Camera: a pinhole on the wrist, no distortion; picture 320 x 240 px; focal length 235.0 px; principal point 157.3 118.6 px. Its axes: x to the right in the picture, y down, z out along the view. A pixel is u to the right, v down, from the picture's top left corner.
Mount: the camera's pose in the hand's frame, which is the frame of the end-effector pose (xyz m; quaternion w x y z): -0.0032 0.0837 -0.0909 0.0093 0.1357 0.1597 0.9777
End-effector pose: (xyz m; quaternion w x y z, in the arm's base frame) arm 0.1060 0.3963 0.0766 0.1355 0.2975 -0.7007 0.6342
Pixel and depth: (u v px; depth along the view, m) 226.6 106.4 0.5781
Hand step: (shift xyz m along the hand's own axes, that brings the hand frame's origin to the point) -0.0130 0.3018 0.4717
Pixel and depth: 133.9 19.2 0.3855
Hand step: 0.1331 0.3555 0.1993
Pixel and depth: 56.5 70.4 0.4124
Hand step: 0.2757 0.2808 0.2122
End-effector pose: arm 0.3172 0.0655 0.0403 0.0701 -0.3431 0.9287 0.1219
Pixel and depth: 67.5 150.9 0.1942
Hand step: 0.1210 0.1140 0.0752
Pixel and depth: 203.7 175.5 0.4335
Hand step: 0.0333 0.1237 0.3600
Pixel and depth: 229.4 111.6 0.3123
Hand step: -0.0119 0.1952 0.2162
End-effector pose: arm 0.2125 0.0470 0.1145 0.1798 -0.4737 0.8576 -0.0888
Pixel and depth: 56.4 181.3 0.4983
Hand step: 0.3399 0.0988 0.3493
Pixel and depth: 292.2 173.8 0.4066
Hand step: -0.1165 0.1334 0.3713
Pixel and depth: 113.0 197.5 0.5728
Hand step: 0.2593 0.0720 0.4638
